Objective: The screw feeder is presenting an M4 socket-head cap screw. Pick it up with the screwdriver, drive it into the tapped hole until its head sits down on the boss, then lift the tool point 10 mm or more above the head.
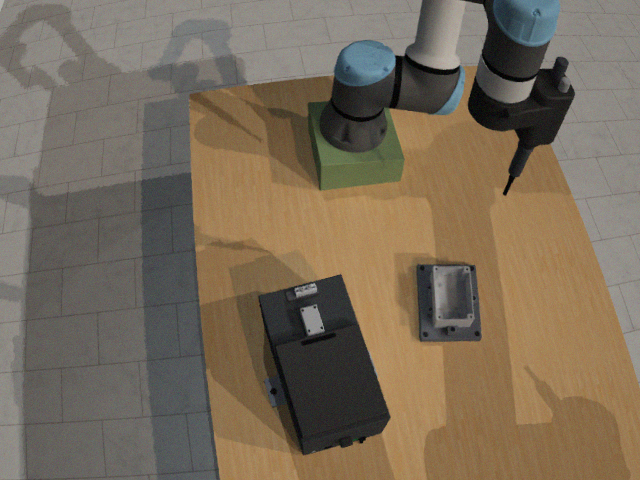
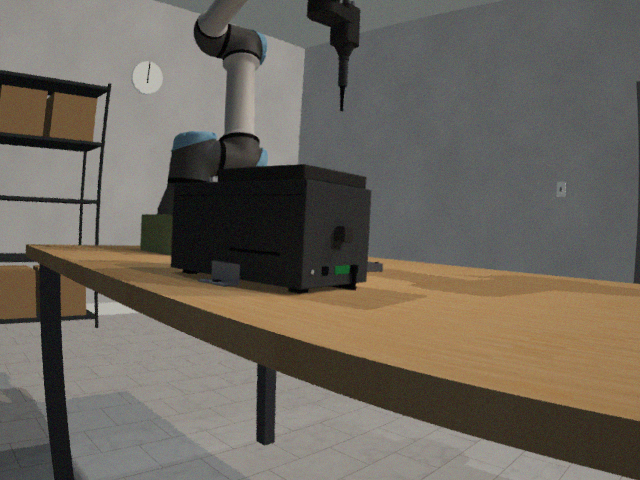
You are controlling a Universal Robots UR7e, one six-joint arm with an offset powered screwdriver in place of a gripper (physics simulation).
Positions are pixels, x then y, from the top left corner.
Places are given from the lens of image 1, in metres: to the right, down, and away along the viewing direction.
black screw feeder (image 1: 282,320): -0.07, 0.14, 1.07
dark base plate (image 1: 423,276): 0.22, 0.08, 1.26
The marked spots on the black screw feeder and the dark base plate are 0.35 m apart.
